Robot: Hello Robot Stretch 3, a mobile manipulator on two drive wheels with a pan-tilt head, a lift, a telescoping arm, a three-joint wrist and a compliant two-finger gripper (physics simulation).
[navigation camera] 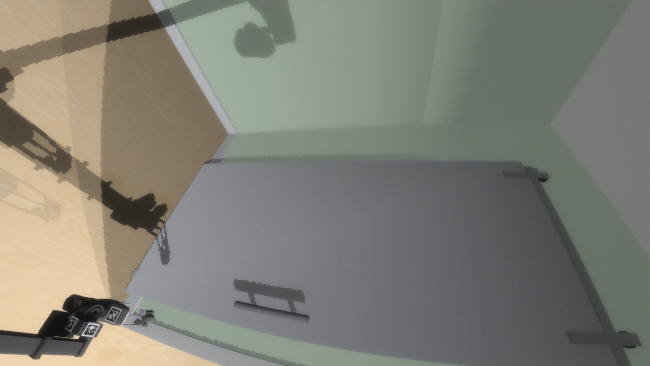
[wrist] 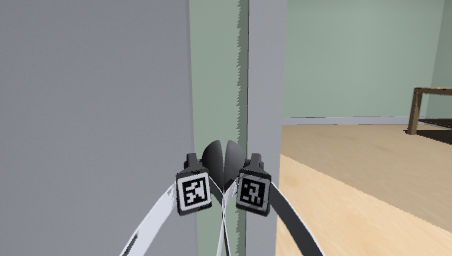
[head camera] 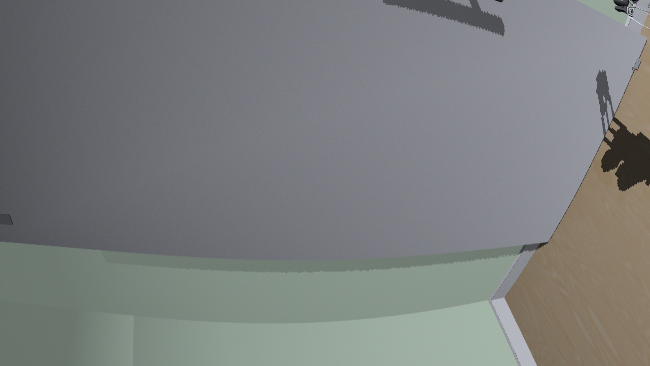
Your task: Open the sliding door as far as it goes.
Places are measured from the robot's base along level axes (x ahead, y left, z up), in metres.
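Where they show: gripper, fingertip midpoint: (navigation camera: 152,319) (wrist: 223,158).
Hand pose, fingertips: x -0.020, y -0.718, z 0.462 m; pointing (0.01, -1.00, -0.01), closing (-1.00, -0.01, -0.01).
Things, the pixels of their top centre, and the offset from my fingertips. "spot": a spot on its surface instead.
- hanger strap, middle of its top: (navigation camera: 638,339) 0.159 m right, 0.152 m ahead, 1.681 m up
- small floor guide, surface spot: (head camera: 636,64) (navigation camera: 135,272) spot: 0.156 m right, 0.154 m ahead, 0.443 m down
The grey sliding door (head camera: 300,125) (navigation camera: 380,240) (wrist: 95,125) hangs in front of the green wall. Its dark bar handle (navigation camera: 271,311) stands out from its face in the navigation view. A strip of green wall shows between the door's edge and the grey door frame (wrist: 266,75) in the wrist view. My gripper (head camera: 621,6) (navigation camera: 148,317) (wrist: 223,158) is shut, its two dark fingertips almost together with no object between them. It is beyond the door's edge, in front of the green strip, apart from the handle. The wrist view does not show clearly whether a finger touches the door's edge.
The dark rail (navigation camera: 570,235) runs along the door's top, with a hanger strap (navigation camera: 590,337) on it. A small floor guide (head camera: 636,64) (navigation camera: 134,272) sits at the door's bottom edge. Beyond the frame, a wooden table leg (wrist: 414,111) stands at the right.
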